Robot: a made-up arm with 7 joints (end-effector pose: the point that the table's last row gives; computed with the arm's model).
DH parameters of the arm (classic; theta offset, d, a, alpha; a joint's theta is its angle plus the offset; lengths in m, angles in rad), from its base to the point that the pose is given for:
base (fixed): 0 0 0 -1.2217
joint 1: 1.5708 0 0 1.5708
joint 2: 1.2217 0 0 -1.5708
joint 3: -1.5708 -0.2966 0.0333 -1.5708
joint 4: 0 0 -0.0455 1.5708
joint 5: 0 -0.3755 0 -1.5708
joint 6: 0 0 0 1.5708
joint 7: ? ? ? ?
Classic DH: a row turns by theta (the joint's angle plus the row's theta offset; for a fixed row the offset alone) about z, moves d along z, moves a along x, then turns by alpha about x.
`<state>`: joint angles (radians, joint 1 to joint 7).
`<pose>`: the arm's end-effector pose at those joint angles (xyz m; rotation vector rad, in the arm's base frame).
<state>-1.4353 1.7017 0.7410 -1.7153 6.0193 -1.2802 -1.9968</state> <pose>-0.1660 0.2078 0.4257 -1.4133 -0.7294 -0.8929</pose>
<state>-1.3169 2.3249 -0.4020 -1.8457 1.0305 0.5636 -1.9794</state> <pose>0.1448 0.1454 0.4248 2.6330 0.1423 -1.4442</pose>
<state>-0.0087 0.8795 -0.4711 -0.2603 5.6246 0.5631 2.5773</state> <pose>0.0818 0.4920 -0.4573 1.0212 -0.9264 1.2850</pose>
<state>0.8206 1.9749 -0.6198 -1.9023 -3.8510 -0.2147 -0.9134</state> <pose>0.0614 0.3499 -0.2891 0.2160 -0.2498 -0.1299</pose>
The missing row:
joint 7: 0 0 0 0
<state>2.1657 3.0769 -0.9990 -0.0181 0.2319 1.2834 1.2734</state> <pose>0.5134 0.3679 -0.2320 -1.9822 0.6996 1.8754</pose>
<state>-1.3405 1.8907 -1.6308 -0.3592 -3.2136 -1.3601 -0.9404</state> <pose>0.1364 0.6340 0.1887 -2.0861 1.5386 -1.5269</pose>
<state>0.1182 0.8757 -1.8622 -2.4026 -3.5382 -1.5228 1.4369</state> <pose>-0.1145 -0.1622 -0.2556 -0.0924 0.0662 2.8483</pose>
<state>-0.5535 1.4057 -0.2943 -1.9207 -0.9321 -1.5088 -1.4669</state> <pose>0.4348 0.1090 0.0691 -0.5643 0.4881 0.9674</pose>
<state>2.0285 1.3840 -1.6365 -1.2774 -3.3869 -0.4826 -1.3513</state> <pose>-0.4867 0.0893 0.3172 0.3156 1.9855 0.0869</pose>
